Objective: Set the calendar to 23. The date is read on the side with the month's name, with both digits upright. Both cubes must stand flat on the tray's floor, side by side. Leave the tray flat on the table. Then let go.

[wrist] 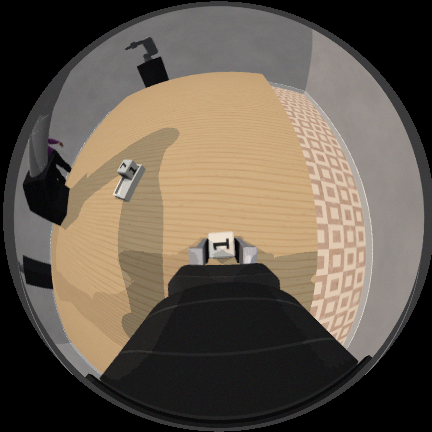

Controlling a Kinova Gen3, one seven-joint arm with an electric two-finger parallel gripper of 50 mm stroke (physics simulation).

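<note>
A white cube with a black 1 on its upper face is between the fingers in the wrist view. The 1 lies sideways in this view. My gripper is shut on this cube, one finger against each side. A second cube, light grey, sits in the upper part of the tray at the left; a 7 and a 1 show on two of its faces. The calendar tray stands on the table, turned at a slant; its lower part holds no cube. The month's name cannot be made out.
The wooden table carries the tray far to the left of my gripper. The arm's black base stands beyond the left edge. Another small arm on a black stand is past the far edge. A patterned floor area lies to the right.
</note>
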